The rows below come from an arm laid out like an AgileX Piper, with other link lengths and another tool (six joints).
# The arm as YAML. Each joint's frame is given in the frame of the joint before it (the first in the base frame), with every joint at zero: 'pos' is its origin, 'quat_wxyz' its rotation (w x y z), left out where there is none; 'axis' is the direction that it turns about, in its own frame. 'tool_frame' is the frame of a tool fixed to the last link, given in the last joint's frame.
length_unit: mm
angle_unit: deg
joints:
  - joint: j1
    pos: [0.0, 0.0, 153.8]
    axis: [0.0, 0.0, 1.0]
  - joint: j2
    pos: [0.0, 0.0, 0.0]
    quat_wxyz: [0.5, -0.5, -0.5, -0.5]
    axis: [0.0, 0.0, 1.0]
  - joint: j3
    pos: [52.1, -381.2, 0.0]
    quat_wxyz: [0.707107, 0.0, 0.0, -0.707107]
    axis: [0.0, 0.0, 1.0]
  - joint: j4
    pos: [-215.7, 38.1, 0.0]
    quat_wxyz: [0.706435, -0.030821, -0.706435, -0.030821]
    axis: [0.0, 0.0, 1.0]
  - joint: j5
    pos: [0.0, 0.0, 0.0]
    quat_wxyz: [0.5, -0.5, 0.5, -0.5]
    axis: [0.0, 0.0, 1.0]
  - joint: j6
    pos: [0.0, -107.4, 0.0]
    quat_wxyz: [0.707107, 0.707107, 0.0, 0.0]
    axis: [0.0, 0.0, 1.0]
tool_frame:
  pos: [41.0, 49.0, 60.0]
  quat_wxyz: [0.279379, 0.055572, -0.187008, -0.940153]
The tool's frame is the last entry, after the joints.
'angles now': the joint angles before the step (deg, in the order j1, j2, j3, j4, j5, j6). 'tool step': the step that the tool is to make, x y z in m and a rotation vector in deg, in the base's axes. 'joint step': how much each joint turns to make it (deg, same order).
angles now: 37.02, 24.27, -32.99, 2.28, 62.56, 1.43
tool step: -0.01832, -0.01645, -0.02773, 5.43, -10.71, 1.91
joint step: 0.00, -12.96, 3.45, 0.00, -2.21, -2.92
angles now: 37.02, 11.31, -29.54, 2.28, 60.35, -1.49
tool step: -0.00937, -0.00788, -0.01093, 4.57, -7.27, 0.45
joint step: -0.01, -8.22, 0.28, 0.00, -0.59, -0.88
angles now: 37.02, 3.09, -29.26, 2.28, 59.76, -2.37
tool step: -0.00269, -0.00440, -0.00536, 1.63, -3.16, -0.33
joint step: -0.01, -3.51, 0.00, -0.65, 0.01, -0.07
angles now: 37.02, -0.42, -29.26, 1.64, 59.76, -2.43
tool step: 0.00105, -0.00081, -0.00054, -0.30, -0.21, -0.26
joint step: -0.01, 0.00, 0.06, -0.45, -0.05, 0.00
